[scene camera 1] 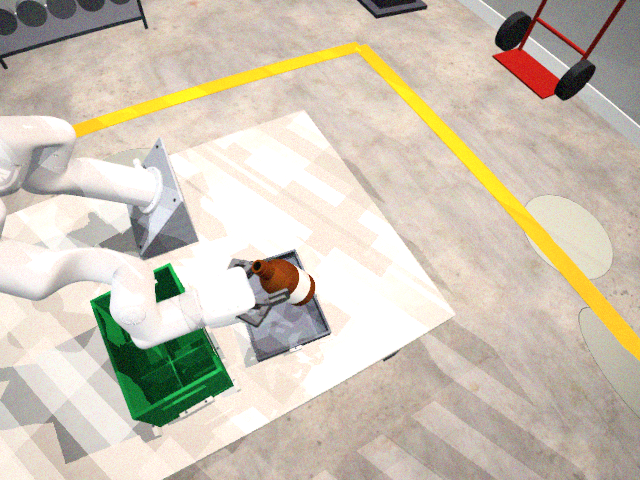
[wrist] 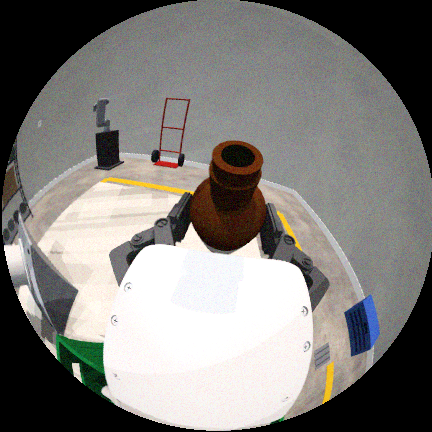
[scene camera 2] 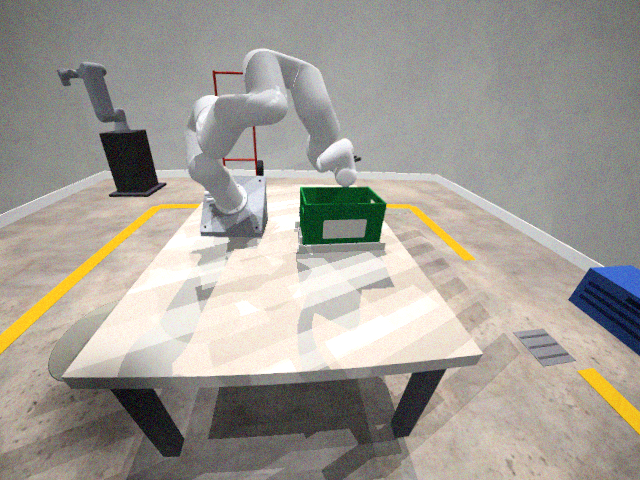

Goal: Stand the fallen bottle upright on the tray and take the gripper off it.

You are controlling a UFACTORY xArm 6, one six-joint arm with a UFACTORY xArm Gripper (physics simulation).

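Places are measured from the arm's base along level axes (x down, y right, z back), in centimetres.
Where they show: gripper, between the fingertips: [scene camera 1: 281,276] [wrist: 227,208]; arm's base, origin of its link: [scene camera 1: 150,190] [scene camera 2: 231,199].
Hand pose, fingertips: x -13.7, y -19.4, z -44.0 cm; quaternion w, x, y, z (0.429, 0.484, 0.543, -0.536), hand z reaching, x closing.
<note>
Each offset is from my fingertips to the top centre of the thing. "pt": to the spot under its first point. Level surfaces: height alone.
A brown bottle [scene camera 1: 279,274] [wrist: 235,195] with a white label stands about upright between the fingers, its mouth up. My gripper [scene camera 1: 281,284] [wrist: 227,208] is shut on the bottle's body, one finger on each side. The grey tray @[pt dx +25.1, dy +0.6, dz -6.9 cm] [scene camera 1: 293,343] is below it. The bottle's base overlaps the tray's right wall in scene camera 1 and appears a little above the tray; the gap itself cannot be seen. In scene camera 2 the bottle is hidden, the tray does not show, and a small dark part of the gripper shows behind the wrist.
A green crate @[dx +8.2, dy +28.0, dz +2.8 cm] [scene camera 1: 224,383] [scene camera 2: 316,233] [wrist: 82,345] with compartments stands beside the tray, under the forearm. The arm's grey base plate [scene camera 1: 178,219] [scene camera 2: 232,227] is at the other side of the white table @[dx +25.7 cm] [scene camera 1: 372,289] [scene camera 2: 258,320]. The table's edge runs beyond the tray.
</note>
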